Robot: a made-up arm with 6 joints.
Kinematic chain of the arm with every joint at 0, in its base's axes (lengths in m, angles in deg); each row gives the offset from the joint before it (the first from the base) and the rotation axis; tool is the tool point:
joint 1: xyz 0 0 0.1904 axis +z
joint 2: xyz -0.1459 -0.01 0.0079 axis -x
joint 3: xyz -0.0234 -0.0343 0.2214 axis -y
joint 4: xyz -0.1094 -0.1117 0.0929 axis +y
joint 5: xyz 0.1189 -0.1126 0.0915 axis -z
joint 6: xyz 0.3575 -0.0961 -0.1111 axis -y
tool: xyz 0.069 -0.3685 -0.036
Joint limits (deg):
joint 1: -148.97..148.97
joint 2: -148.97..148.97
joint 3: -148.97..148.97
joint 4: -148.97..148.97
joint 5: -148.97..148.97
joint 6: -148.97..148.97
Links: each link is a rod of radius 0.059 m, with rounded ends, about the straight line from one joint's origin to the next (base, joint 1, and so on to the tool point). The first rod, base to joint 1, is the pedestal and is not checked.
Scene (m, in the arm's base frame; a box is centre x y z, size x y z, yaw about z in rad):
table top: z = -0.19
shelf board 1: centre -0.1 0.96 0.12 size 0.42 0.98 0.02 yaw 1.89
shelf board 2: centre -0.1 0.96 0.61 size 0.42 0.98 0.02 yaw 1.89
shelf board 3: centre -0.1 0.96 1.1 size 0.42 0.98 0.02 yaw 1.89
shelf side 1: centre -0.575 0.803 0.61 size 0.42 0.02 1 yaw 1.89
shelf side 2: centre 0.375 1.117 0.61 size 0.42 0.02 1 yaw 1.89
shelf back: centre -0.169 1.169 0.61 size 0.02 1.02 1 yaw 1.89
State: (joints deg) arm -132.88 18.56 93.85 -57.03 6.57 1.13
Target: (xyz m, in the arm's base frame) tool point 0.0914 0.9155 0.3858
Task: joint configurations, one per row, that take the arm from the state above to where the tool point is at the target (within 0.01 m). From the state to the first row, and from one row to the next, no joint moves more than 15 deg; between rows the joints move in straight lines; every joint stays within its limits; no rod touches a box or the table.
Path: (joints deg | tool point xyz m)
1: -135.18 33.04 101.72 -62.38 -5.59 -1.54 | 0.2697 0.8457 0.8301
2: -137.48 47.52 109.60 -67.73 -17.74 -4.22 | 0.4702 0.7901 0.7408
3: -139.78 61.99 117.47 -73.09 -29.90 -6.89 | 0.5641 0.7528 0.6026
4: -142.07 76.47 125.35 -78.44 -42.05 -9.57 | 0.5518 0.7354 0.4745
5: -144.37 90.95 133.22 -83.79 -54.21 -12.24 | 0.4603 0.7219 0.3953
6: -146.67 105.43 141.10 -89.14 -66.36 -14.91 | 0.3268 0.6908 0.3725
7: -148.97 119.91 148.97 -94.49 -78.52 -17.59 | 0.1863 0.6284 0.3858
8: -147.97 106.94 148.97 -91.17 -67.54 -15.40 | 0.2100 0.6792 0.3922
9: -146.96 93.97 148.97 -87.85 -56.55 -13.22 | 0.2238 0.7293 0.3992
10: -145.96 81.00 148.97 -84.53 -45.56 -11.04 | 0.2228 0.7787 0.4062
11: -144.95 68.03 148.97 -81.21 -34.58 -8.85 | 0.2020 0.8273 0.4101
12: -143.95 55.06 148.97 -77.89 -23.59 -6.67 | 0.1585 0.8740 0.4057
13: -142.94 42.09 148.97 -74.57 -12.61 -4.49 | 0.0914 0.9155 0.3858

